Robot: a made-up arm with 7 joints.
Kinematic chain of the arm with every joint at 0, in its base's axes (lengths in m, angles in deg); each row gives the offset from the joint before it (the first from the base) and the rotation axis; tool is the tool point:
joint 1: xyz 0 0 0 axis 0 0.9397 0.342
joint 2: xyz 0 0 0 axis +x
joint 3: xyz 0 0 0 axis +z
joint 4: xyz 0.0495 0 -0.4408 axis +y
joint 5: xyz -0.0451 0 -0.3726 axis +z
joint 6: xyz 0 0 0 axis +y
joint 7: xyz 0 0 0 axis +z
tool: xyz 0 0 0
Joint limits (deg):
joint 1: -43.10..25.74
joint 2: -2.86..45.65
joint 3: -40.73..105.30
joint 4: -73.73..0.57
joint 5: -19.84..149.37
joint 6: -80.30..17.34
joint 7: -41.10..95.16
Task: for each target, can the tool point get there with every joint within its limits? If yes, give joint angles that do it. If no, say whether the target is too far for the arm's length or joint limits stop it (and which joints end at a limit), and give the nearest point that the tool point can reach.
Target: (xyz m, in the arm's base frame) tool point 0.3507 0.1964 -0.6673
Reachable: yes | joints -4.33 11.93 10.98 -49.35 106.95 -72.00 78.48
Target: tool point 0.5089 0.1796 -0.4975
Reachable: yes | joints -15.57 8.20 20.58 -66.15 115.47 -43.42 -17.29
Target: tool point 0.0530 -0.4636 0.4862
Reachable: no: joint limits stop it (at a limit: joint 1, joint 2, joint 3, joint 4) | nearest point 0.5205 -0.3972 -0.2708 | short by 0.892 m
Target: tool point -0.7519 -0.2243 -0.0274
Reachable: no: joint limits stop it (at a limit: joint 1, joint 2, joint 3, joint 4) | nearest point -0.3935 0.3118 -0.4999 | short by 0.799 m
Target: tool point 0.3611 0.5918 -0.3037
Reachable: yes | joints -13.89 38.48 47.11 -58.35 56.64 -13.86 26.74
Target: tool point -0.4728 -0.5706 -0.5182
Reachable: no: too far | nearest point -0.2486 -0.1174 -0.7713 | short by 0.565 m
